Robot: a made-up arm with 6 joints. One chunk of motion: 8 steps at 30 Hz.
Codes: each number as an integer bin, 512 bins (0 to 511) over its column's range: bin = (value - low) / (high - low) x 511, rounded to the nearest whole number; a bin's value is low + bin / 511 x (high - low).
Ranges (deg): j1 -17..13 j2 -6..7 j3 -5..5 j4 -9..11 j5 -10..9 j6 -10..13
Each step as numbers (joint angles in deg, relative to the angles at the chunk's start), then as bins.
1 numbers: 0.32 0.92 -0.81 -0.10 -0.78 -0.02
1 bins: 295 272 214 227 248 222
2 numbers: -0.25 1.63 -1.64 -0.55 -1.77 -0.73
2 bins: 285 300 172 216 221 206
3 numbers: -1.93 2.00 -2.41 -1.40 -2.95 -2.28
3 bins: 257 314 132 194 190 172
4 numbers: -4.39 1.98 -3.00 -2.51 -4.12 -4.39
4 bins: 215 314 102 166 158 125
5 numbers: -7.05 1.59 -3.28 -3.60 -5.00 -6.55
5 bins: 169 298 88 138 134 77
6 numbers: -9.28 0.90 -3.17 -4.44 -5.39 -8.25
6 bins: 131 271 94 117 124 39
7 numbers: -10.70 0.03 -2.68 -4.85 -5.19 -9.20
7 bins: 107 237 119 106 129 18
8 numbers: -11.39 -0.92 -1.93 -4.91 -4.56 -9.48
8 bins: 96 200 157 104 146 12
